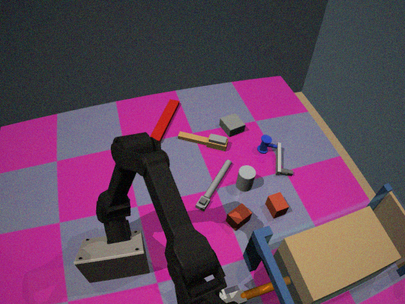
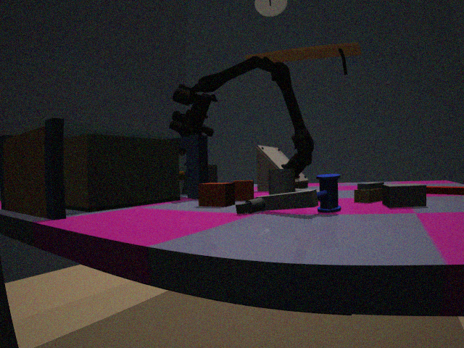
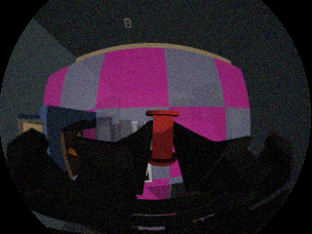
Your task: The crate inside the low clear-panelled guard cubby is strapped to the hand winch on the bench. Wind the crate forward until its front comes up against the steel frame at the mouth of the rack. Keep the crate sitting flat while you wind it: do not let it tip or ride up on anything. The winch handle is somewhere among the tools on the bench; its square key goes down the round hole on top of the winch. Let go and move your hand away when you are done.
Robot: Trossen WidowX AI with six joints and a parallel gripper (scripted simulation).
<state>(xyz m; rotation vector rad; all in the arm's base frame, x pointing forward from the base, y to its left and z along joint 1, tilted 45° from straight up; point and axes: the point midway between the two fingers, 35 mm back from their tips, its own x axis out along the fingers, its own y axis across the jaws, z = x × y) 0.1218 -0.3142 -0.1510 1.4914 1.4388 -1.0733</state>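
The winch handle with red hub is 2 cm ahead of my gripper tip, 5 cm to the left of it and 4 cm below it. From my gripper tip the other things lie so: winch (4 cm ahead, 9 cm to the left, 11 cm below); then blue steel frame (22 cm ahead, 10 cm to the left, 3 cm below); then red knob (1 cm to the left, 1 cm below).
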